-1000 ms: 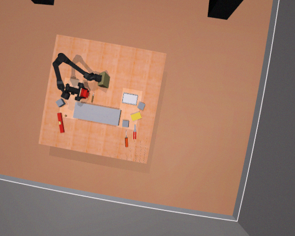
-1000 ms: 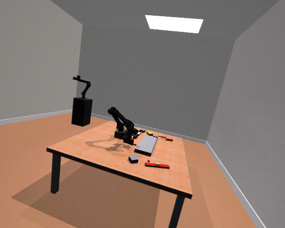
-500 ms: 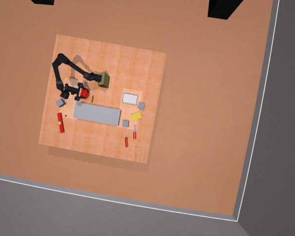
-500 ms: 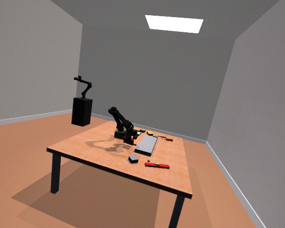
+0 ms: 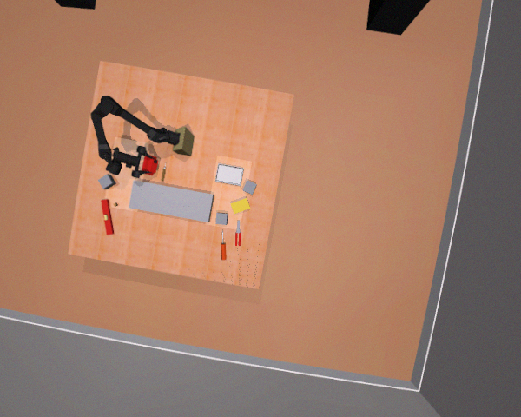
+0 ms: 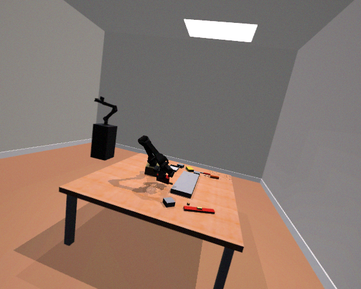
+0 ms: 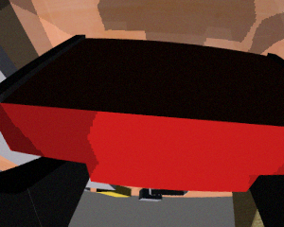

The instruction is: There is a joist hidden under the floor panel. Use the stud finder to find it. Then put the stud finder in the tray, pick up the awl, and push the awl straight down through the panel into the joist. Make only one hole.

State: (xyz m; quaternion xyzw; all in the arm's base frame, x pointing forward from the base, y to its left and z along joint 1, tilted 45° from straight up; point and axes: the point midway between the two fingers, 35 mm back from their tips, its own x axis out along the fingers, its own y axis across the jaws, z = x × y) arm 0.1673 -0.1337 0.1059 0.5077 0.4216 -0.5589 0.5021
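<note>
My gripper tip is now 2 cm past the red stud finder. Round my gripper tip: white tray: 47 cm to the left, 6 cm below, 1 cm behind; then red level: 36 cm ahead, 30 cm to the right, 6 cm below; then awl: 7 cm below, 4 cm to the left, 1 cm ahead.
</note>
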